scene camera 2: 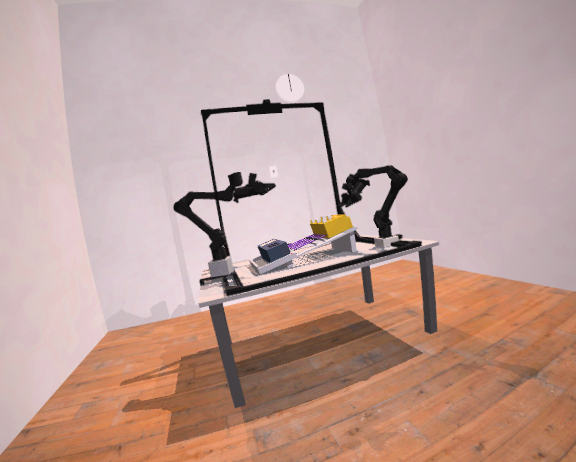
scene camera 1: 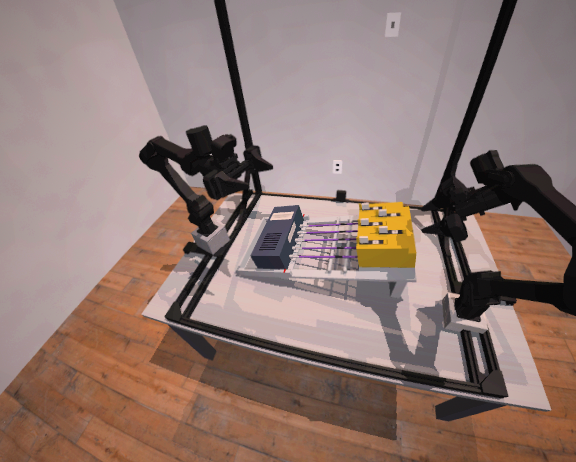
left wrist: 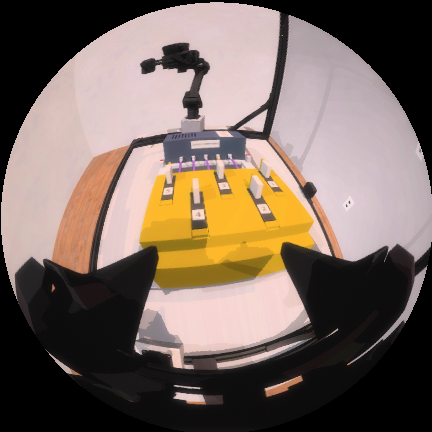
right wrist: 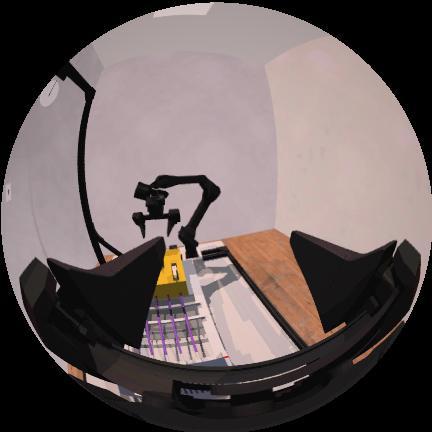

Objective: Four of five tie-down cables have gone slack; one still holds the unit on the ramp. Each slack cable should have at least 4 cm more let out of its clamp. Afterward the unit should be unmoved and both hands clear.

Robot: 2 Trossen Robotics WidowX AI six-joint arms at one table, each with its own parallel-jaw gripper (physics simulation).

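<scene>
The dark blue unit (scene camera 1: 281, 235) (scene camera 2: 274, 252) (left wrist: 175, 150) sits at the low end of the white ramp (scene camera 1: 320, 274). Several purple cables (scene camera 1: 327, 248) (left wrist: 207, 165) (right wrist: 172, 327) run from it to the yellow clamp block (scene camera 1: 387, 258) (scene camera 2: 334, 227) (left wrist: 165, 227) (right wrist: 172, 290). Its top carries upright white tabs, including those by labels 4 (left wrist: 196, 190) and 2 (left wrist: 256, 187). Which cables are slack cannot be told. My left gripper (scene camera 1: 425, 219) (left wrist: 220, 251) (right wrist: 154, 237) is open and empty, above and beyond the block's right end. My right gripper (scene camera 1: 259, 177) (right wrist: 229, 240) is open and empty, high above the unit's side.
A black frame (scene camera 1: 300, 353) runs around the white table (scene camera 1: 300, 320), with tall posts (scene camera 1: 232, 75) (scene camera 1: 477, 95) at the back. A small black box (scene camera 1: 341, 195) is at the back edge. White crossbars (scene camera 1: 345, 260) lie under the cables, between unit and block.
</scene>
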